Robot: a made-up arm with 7 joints.
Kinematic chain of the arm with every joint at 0, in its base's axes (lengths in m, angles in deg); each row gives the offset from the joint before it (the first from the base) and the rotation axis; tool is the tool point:
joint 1: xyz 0 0 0 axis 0 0.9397 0.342
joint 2: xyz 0 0 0 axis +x
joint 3: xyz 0 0 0 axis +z
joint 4: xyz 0.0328 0 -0.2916 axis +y
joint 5: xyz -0.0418 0 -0.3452 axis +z
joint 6: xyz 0 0 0 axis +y
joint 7: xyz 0 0 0 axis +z
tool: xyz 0 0 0
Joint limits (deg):
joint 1: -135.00..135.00
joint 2: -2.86..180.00
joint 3: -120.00..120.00
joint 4: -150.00..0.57
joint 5: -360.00..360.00
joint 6: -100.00..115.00
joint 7: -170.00..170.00
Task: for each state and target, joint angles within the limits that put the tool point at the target. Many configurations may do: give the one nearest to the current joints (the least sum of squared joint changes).
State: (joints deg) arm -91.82 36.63 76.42 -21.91 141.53 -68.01 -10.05
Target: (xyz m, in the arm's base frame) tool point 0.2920 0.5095 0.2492
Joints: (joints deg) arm -95.53 69.91 76.99 -24.87 141.53 -68.01 -10.05
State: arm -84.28 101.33 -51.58 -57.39 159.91 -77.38 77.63
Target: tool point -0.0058 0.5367 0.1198
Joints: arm -76.80 148.73 -101.40 -75.45 159.91 -77.38 77.63
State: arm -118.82 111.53 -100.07 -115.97 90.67 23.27 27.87
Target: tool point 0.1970 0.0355 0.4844
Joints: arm -135.00 85.36 -62.09 -83.95 90.67 23.27 27.87
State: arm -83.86 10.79 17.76 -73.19 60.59 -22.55 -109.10
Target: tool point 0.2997 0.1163 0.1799
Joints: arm -58.19 4.59 38.66 -123.77 60.59 -22.55 -109.10
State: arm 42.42 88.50 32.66 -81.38 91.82 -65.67 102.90
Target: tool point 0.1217 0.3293 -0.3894
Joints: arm 34.46 51.39 -2.96 -83.90 91.82 -65.67 102.90
